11 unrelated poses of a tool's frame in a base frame.
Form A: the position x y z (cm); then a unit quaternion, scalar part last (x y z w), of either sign.
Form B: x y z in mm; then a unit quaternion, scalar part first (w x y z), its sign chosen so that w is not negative. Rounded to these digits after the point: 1 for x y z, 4 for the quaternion.
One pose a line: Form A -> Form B
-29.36, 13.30, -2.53, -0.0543, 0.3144, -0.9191, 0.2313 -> -293.6, 133.0, -25.3, 0.2313, -0.0543, 0.3144, -0.9191
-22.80, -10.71, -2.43, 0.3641, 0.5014, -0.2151, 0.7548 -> -228.0, -107.1, -24.3, 0.7548, 0.3641, 0.5014, -0.2151
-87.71, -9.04, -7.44, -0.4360, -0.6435, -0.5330, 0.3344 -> -877.1, -90.4, -74.4, 0.3344, -0.4360, -0.6435, -0.5330
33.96, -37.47, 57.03, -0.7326, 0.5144, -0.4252, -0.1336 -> 339.6, -374.7, 570.3, 0.1336, 0.7326, -0.5144, 0.4252
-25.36, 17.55, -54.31, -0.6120, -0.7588, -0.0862, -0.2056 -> -253.6, 175.5, -543.1, 0.2056, 0.6120, 0.7588, 0.0862
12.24, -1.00, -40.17, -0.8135, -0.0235, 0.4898, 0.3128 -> 122.4, -10.0, -401.7, 0.3128, -0.8135, -0.0235, 0.4898
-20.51, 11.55, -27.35, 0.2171, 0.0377, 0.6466, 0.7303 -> -205.1, 115.5, -273.5, 0.7303, 0.2171, 0.0377, 0.6466
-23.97, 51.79, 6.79, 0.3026, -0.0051, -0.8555, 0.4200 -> -239.7, 517.9, 67.9, 0.4200, 0.3026, -0.0051, -0.8555
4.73, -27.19, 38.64, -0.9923, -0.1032, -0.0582, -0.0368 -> 47.3, -271.9, 386.4, 0.0368, 0.9923, 0.1032, 0.0582
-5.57, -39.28, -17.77, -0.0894, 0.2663, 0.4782, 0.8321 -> -55.7, -392.8, -177.7, 0.8321, -0.0894, 0.2663, 0.4782
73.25, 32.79, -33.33, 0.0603, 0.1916, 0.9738, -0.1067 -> 732.5, 327.9, -333.3, 0.1067, -0.0603, -0.1916, -0.9738
